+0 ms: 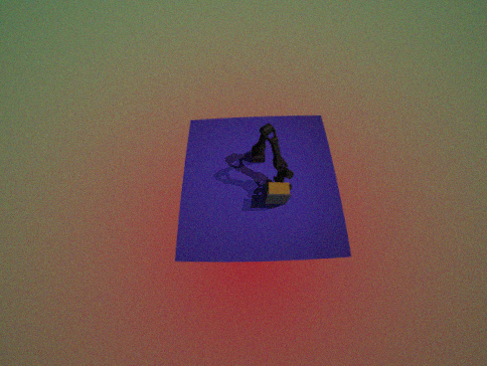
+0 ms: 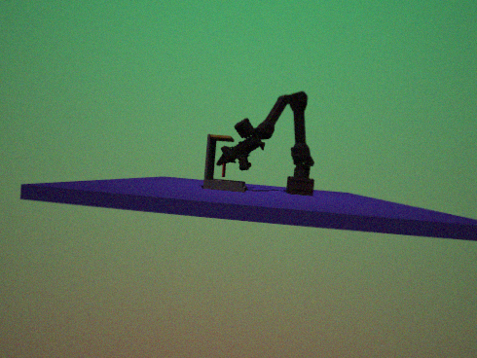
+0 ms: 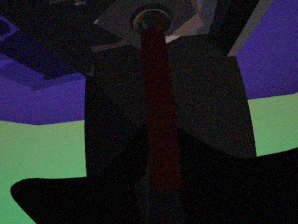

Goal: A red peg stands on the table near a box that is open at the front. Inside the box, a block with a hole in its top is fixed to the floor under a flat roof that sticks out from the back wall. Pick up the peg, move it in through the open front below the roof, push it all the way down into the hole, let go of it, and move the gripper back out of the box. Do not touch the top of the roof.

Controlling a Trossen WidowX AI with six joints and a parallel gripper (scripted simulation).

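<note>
The dark back wall is 30 mm ahead of my gripper tip and 10 mm above it. Round my gripper tip: orange roof 20 mm behind, 10 mm to the left, 120 mm above; then red peg 30 mm behind, 10 mm to the left, 10 mm below.
</note>
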